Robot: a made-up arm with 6 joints.
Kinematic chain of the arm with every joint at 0, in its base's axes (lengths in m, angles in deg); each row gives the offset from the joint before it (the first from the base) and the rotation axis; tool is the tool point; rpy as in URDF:
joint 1: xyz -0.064 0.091 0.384 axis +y
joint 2: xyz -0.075 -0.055 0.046 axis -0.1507 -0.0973 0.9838
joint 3: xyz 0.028 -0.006 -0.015 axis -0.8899 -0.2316 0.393
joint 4: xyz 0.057 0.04 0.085 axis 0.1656 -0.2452 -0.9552
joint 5: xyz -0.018 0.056 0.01 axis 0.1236 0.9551 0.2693
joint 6: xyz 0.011 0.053 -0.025 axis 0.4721 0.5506 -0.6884
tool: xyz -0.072 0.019 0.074 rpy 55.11 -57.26 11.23
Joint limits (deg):
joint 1: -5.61..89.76
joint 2: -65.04..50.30
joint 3: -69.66..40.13
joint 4: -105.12..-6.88
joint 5: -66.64..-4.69
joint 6: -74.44..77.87
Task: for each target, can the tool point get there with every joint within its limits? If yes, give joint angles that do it. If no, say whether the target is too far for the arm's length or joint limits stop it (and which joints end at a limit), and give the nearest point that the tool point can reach.
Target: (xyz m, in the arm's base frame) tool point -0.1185 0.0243 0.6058
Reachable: yes | joints 21.39 13.97 -8.67 -82.05 -49.75 32.76
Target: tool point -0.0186 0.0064 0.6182
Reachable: yes | joints 42.27 -52.00 -24.01 -88.67 -44.63 46.77
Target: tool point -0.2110 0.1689 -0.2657
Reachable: no: too far | nearest point -0.2407 0.0976 0.3060 | short by 0.577 m
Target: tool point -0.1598 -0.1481 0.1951
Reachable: no: joint limits stop it (at a limit: joint 1, joint 3, joint 4, joint 6) | nearest point -0.1830 -0.0920 0.3934 | short by 0.207 m
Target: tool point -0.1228 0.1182 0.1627
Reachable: no: joint limits stop it (at a limit: joint 1, joint 3, joint 4, joint 5) | nearest point -0.1864 0.1297 0.3228 | short by 0.173 m
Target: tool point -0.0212 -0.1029 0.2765
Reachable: no: joint limits stop it (at a limit: joint 1, joint 2, joint 3, joint 4, joint 5) | nearest point -0.0022 -0.0697 0.3464 | short by 0.080 m
